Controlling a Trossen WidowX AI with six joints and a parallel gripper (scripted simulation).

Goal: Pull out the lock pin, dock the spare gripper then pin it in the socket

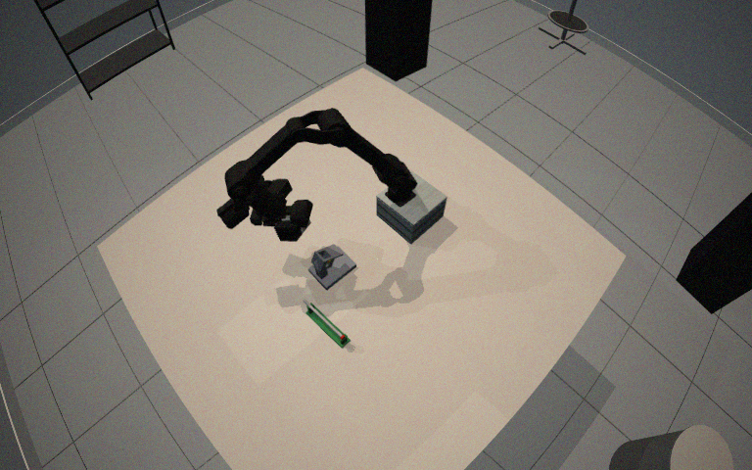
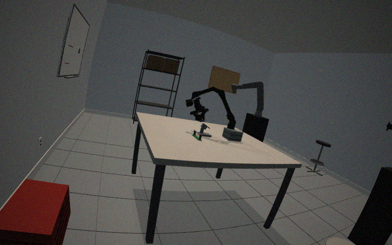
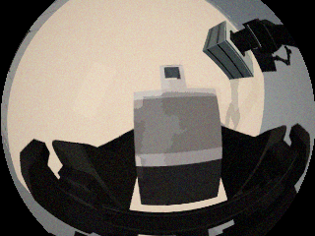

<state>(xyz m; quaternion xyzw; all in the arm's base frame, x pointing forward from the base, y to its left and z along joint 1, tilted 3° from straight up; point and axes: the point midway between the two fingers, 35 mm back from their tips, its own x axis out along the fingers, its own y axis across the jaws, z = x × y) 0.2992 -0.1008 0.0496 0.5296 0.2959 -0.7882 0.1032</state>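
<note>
The grey mount lies 11 cm to the left of my gripper tip, 6 cm below it and 1 cm behind it. Round my gripper tip: green bracket (24 cm to the left, 10 cm ahead, 9 cm below); then spare gripper (1 cm to the right, 1 cm above).
</note>
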